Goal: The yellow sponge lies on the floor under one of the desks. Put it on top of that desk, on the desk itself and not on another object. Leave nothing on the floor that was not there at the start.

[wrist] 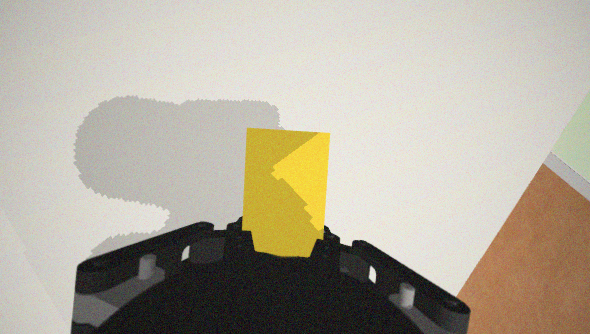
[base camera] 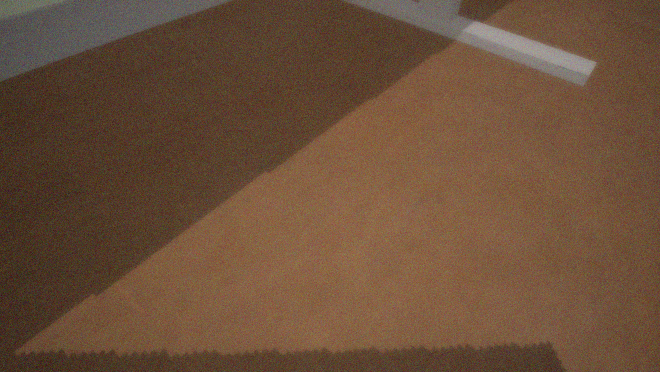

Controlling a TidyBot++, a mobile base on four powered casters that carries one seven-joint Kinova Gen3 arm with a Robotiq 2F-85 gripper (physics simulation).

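Places are measured from the arm's base along level axes (x ahead, y left, z up), in millimetres.
Pixels of known places: gripper, fingertip midpoint: (wrist: 283, 226).
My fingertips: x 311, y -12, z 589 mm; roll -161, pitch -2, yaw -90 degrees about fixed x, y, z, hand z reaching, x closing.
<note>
Behind a point stands the place of what it marks.
The yellow sponge (wrist: 285, 185) @(x 331, y -7, z 655 mm) is held between the fingertips of my gripper (wrist: 283, 226) @(x 311, y -12, z 589 mm), which is shut on it, in the middle of the wrist view. Behind the sponge is a white desk top (wrist: 400, 100) @(x 487, y -144, z 554 mm) that fills most of the wrist view. The sponge and gripper are over the desk top, and a grey shadow falls on it to the left of the sponge. The size of the gap between sponge and desk top is hard to tell. In the base camera view a light grey desk foot (base camera: 530, 50) @(x 811, y -467, z -371 mm) stands on the floor at the upper right.
The orange-brown floor (wrist: 530, 260) @(x 306, y -1550, z -396 mm) (base camera: 400, 240) @(x 350, y -113, z -396 mm) shows beyond the desk's right edge in the wrist view. A grey baseboard (wrist: 570, 175) @(x 881, y -1938, z -345 mm) (base camera: 75, 37) @(x 785, y 422, z -367 mm) runs along the pale green wall (wrist: 577, 135) @(x 1057, y -1748, z -154 mm). A dark shadow lies across the floor at the left in the base camera view.
</note>
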